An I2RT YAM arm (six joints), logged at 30 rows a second.
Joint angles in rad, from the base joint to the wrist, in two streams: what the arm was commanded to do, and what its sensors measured. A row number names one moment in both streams.
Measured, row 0:
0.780, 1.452, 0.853, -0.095, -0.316, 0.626
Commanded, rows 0 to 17:
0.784, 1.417, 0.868, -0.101, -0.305, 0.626
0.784, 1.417, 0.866, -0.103, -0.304, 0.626
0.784, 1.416, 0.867, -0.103, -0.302, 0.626
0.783, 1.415, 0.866, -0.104, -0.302, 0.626
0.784, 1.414, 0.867, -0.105, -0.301, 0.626
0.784, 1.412, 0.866, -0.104, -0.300, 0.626
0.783, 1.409, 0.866, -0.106, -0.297, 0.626
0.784, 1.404, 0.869, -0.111, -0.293, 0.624
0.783, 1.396, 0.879, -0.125, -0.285, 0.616
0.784, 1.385, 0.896, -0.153, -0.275, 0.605
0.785, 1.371, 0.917, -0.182, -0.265, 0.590
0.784, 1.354, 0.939, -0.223, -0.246, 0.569
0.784, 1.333, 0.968, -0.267, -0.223, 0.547
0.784, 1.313, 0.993, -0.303, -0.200, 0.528
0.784, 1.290, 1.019, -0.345, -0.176, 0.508
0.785, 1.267, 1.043, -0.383, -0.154, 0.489
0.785, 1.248, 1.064, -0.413, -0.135, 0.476
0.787, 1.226, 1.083, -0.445, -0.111, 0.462
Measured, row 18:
0.781, 1.299, 1.003, -0.333, -0.197, 0.533
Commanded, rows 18 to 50:
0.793, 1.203, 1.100, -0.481, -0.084, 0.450
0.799, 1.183, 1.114, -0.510, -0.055, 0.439
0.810, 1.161, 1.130, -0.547, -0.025, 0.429
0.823, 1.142, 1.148, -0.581, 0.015, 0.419
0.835, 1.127, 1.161, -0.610, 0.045, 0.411
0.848, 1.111, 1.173, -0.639, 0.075, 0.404
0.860, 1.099, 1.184, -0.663, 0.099, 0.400
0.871, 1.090, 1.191, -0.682, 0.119, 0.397
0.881, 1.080, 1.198, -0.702, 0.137, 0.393
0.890, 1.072, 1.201, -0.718, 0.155, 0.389
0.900, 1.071, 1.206, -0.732, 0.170, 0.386
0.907, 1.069, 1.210, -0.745, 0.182, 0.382
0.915, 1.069, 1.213, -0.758, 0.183, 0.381
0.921, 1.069, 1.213, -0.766, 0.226, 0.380
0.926, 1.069, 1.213, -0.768, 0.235, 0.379
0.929, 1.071, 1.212, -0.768, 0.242, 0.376
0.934, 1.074, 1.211, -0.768, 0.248, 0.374
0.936, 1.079, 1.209, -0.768, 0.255, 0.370
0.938, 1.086, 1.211, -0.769, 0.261, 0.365
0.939, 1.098, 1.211, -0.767, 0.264, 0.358
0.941, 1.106, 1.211, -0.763, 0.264, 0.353
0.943, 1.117, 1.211, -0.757, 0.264, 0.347
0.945, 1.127, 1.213, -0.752, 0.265, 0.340
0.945, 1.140, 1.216, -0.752, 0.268, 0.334
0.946, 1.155, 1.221, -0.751, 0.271, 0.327
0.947, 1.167, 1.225, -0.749, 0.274, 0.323
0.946, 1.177, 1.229, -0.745, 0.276, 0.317
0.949, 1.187, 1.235, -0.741, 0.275, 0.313
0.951, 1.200, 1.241, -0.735, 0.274, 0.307
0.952, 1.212, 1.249, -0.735, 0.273, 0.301
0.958, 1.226, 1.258, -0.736, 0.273, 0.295
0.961, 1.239, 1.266, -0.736, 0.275, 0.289
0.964, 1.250, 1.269, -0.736, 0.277, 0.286
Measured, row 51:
0.951, 1.241, 1.217, -0.753, 0.251, 0.315
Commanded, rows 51 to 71:
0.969, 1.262, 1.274, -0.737, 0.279, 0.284
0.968, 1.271, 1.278, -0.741, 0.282, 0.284
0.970, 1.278, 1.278, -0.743, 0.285, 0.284
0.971, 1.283, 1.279, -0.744, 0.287, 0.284
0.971, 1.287, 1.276, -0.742, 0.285, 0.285
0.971, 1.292, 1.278, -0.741, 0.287, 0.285
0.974, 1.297, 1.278, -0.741, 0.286, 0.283
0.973, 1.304, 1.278, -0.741, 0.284, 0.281
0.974, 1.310, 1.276, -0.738, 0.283, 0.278
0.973, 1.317, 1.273, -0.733, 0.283, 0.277
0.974, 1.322, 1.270, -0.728, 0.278, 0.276
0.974, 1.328, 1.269, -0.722, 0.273, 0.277
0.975, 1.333, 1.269, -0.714, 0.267, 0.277
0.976, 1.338, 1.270, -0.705, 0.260, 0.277
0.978, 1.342, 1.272, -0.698, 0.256, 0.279
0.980, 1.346, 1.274, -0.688, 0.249, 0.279
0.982, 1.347, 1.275, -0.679, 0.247, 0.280
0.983, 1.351, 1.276, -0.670, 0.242, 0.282
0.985, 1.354, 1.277, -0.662, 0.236, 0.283
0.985, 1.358, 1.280, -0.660, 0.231, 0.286
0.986, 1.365, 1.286, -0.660, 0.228, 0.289
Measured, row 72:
0.978, 1.362, 1.242, -0.701, 0.242, 0.285
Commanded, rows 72 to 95:
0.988, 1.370, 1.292, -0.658, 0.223, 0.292
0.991, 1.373, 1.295, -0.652, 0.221, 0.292
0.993, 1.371, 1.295, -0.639, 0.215, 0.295
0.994, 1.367, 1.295, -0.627, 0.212, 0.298
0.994, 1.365, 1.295, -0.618, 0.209, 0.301
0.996, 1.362, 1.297, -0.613, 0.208, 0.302
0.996, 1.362, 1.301, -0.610, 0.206, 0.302
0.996, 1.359, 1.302, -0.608, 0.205, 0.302
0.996, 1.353, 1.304, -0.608, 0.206, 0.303
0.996, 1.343, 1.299, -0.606, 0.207, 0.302
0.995, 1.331, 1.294, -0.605, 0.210, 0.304
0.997, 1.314, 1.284, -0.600, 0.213, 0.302
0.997, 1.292, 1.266, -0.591, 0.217, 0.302
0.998, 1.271, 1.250, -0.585, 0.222, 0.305
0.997, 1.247, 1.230, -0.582, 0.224, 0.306
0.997, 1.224, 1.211, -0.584, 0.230, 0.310
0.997, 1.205, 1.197, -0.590, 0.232, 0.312
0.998, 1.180, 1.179, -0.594, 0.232, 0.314
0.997, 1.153, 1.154, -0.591, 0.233, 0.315
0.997, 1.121, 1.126, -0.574, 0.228, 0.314
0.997, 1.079, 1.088, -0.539, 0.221, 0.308
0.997, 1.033, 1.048, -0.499, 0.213, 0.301
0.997, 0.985, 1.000, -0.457, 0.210, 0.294
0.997, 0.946, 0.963, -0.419, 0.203, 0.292
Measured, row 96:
0.991, 1.035, 1.033, -0.534, 0.213, 0.296
